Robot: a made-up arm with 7 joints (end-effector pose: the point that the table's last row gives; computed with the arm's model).
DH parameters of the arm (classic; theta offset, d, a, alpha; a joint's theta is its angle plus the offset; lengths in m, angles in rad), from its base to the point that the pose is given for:
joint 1: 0 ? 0 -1.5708
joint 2: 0 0 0 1.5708
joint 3: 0 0.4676 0.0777 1.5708
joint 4: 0 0 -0.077 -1.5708
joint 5: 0 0.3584 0 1.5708
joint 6: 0 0 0.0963 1.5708
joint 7: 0 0 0 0
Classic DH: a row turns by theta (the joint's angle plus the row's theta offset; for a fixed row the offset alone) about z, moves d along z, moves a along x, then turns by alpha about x.
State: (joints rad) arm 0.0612 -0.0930 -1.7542 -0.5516 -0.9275 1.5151 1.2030
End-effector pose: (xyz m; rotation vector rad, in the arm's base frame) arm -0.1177 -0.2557 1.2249 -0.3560 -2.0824 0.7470
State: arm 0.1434 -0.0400 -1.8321 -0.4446 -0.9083 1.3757 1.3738
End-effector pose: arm -0.0755 -0.2153 1.2411 -0.6172 -2.0890 0.8566
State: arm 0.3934 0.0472 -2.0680 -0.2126 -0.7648 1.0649 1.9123
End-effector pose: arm -0.0058 -0.1082 1.2526 -1.3263 -2.1108 1.1942
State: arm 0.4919 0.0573 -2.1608 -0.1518 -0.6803 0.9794 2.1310
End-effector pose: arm 0.0016 -0.0807 1.2498 -1.5866 -2.1239 1.2824
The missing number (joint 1, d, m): 0.34
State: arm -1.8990 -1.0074 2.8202 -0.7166 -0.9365 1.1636 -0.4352
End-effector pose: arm 0.4076 0.7829 0.5321 1.4905 1.0937 -0.0955
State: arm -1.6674 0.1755 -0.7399 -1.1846 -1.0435 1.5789 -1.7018
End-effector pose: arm -0.3597 -0.4334 0.9790 -2.1873 0.9634 1.5458
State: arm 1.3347 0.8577 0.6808 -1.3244 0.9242 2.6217 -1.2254
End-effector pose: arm -0.0383 0.8048 0.5008 -0.9401 -1.7455 -0.0125
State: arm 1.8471 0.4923 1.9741 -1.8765 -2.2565 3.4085 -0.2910
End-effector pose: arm -0.3234 -0.1073 0.7846 1.7777 -0.0394 -0.7576
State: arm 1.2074 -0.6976 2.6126 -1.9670 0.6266 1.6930 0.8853
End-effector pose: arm -0.4642 -0.4515 0.3336 0.7191 2.2764 0.5349
